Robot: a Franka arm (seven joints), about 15 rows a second.
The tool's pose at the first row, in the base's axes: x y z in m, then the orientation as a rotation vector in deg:
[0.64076 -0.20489 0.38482 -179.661 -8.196 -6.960]
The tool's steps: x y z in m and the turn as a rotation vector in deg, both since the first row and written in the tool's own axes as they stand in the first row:
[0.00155 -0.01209 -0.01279 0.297 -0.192 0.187]
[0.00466 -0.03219 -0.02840 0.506 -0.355 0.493]
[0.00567 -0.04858 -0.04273 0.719 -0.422 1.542]
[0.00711 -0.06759 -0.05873 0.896 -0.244 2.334]
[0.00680 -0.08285 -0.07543 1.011 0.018 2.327]
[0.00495 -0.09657 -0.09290 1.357 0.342 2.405]
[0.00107 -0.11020 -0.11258 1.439 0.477 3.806]
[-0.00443 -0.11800 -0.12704 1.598 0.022 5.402]
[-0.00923 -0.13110 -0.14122 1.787 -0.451 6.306]
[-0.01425 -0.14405 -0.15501 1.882 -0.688 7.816]
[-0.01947 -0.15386 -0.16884 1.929 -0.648 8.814]
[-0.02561 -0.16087 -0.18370 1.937 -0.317 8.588]
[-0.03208 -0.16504 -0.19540 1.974 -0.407 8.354]
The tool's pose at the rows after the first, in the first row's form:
[0.64021 -0.19276 0.39765 -179.391 -7.908 -6.627]
[0.64027 -0.17252 0.41339 -179.208 -7.433 -6.349]
[0.63867 -0.15616 0.42770 -179.023 -5.797 -6.220]
[0.63714 -0.13716 0.44371 -178.834 -4.565 -6.476]
[0.63416 -0.12205 0.46028 -178.692 -4.579 -6.872]
[0.62972 -0.10863 0.47751 -178.313 -4.469 -7.337]
[0.62311 -0.09548 0.49679 -178.204 -2.292 -7.532]
[0.61583 -0.08827 0.51076 -178.048 0.181 -6.803]
[0.60878 -0.07571 0.52448 -177.867 1.573 -6.045]
[0.60155 -0.06333 0.53780 -177.702 3.908 -5.661]
[0.59441 -0.05408 0.55116 -177.572 5.449 -5.713]
[0.58653 -0.04772 0.56548 -177.551 5.098 -6.225]
[0.57882 -0.04420 0.57663 -177.542 4.733 -6.083]

